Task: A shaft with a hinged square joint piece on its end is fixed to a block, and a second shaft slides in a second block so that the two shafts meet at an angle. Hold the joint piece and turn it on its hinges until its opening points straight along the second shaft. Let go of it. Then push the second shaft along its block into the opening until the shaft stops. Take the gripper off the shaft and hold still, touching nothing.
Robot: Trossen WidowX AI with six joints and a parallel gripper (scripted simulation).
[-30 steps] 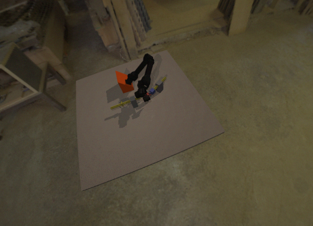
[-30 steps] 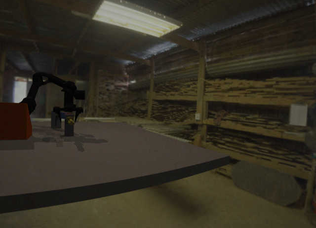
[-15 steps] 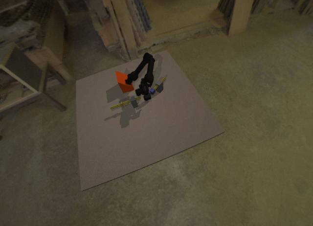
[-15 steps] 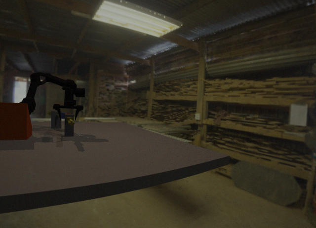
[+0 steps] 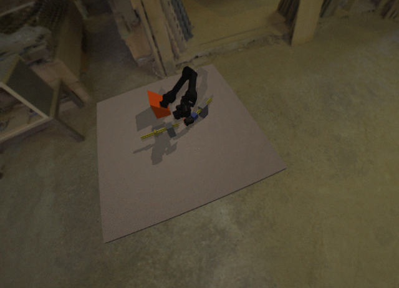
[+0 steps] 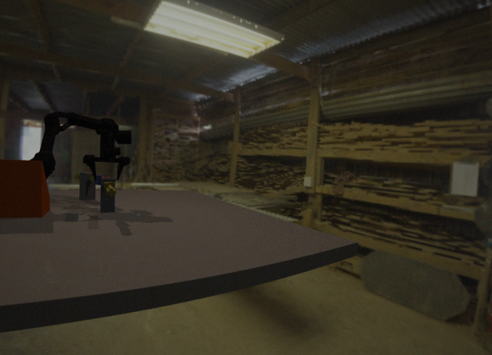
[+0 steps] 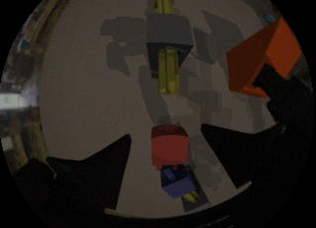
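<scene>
Now: the red square joint piece 20 mm to the left of my gripper tip and 10 mm below it.
</scene>
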